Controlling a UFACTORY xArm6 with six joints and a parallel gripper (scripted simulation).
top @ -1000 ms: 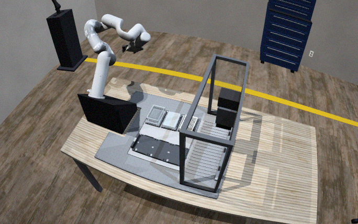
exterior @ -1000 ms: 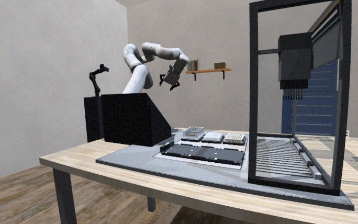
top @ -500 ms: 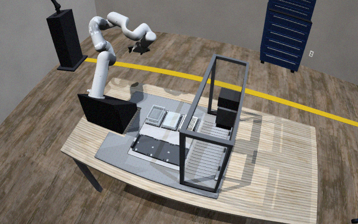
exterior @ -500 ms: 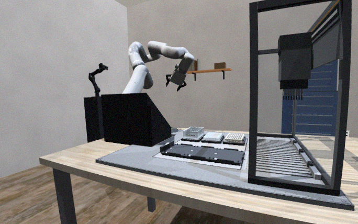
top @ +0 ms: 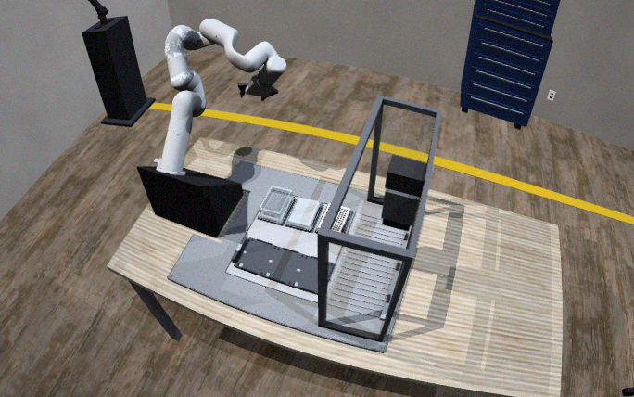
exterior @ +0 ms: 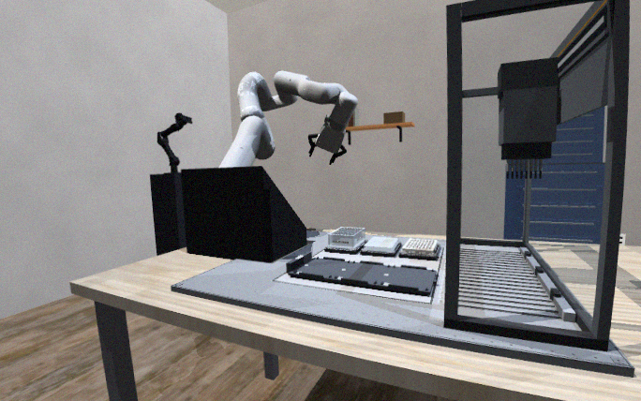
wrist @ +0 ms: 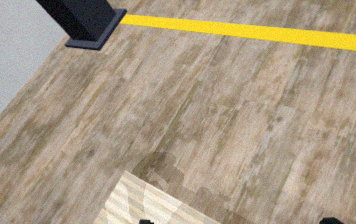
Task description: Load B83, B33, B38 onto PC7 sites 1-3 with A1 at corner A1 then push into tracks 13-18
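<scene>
The nest s3 lies 42 cm ahead of my hand, 31 cm to the right of it and 29 cm below it. From my hand the other things lie so: nest s2: 30 cm ahead, 31 cm to the right, 29 cm below; deep-well block B83: 19 cm ahead, 31 cm to the right, 26 cm below; dark carrier PC7: 29 cm ahead, 55 cm to the right, 28 cm below.
</scene>
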